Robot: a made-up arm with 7 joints.
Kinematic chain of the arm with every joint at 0, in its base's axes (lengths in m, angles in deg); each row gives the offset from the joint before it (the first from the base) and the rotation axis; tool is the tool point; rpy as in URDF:
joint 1: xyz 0 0 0.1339 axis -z
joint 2: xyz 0 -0.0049 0.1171 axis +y
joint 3: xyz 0 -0.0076 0.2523 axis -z
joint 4: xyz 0 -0.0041 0.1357 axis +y
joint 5: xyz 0 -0.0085 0.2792 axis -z
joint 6: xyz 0 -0.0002 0.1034 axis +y
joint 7: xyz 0 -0.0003 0.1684 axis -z
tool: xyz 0 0 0 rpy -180 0 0
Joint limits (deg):
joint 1: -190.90..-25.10
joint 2: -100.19..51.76
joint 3: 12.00..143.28
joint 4: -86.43..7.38
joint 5: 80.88..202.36
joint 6: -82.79..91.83
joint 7: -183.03..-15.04
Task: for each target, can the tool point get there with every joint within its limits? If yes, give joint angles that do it. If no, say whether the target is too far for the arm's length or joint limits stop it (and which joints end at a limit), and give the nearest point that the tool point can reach.
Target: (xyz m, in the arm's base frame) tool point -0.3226 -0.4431 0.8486
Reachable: yes | joints -98.22 -14.41 59.61 -50.83 190.68 23.37 -154.26
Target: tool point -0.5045 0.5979 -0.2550
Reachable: no: joint limits stop it (at a limit: joint 1, joint 2, joint 4) | nearest point -0.4804 0.2777 -0.0920 | short by 0.360 m
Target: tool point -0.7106 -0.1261 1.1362
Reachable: no: too far | nearest point -0.5847 -0.1015 0.9789 | short by 0.203 m
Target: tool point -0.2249 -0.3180 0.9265
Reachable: yes | joints -163.34 35.41 44.64 -66.16 106.17 -29.69 -130.46
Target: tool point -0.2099 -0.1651 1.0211
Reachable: yes | joints -155.79 29.32 66.62 -41.73 98.75 54.62 -71.05
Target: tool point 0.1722 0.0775 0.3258
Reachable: no: joint limits stop it (at a limit: joint 1, joint 3, joint 4, joint 6) | nearest point 0.4223 0.0545 0.4240 | short by 0.270 m
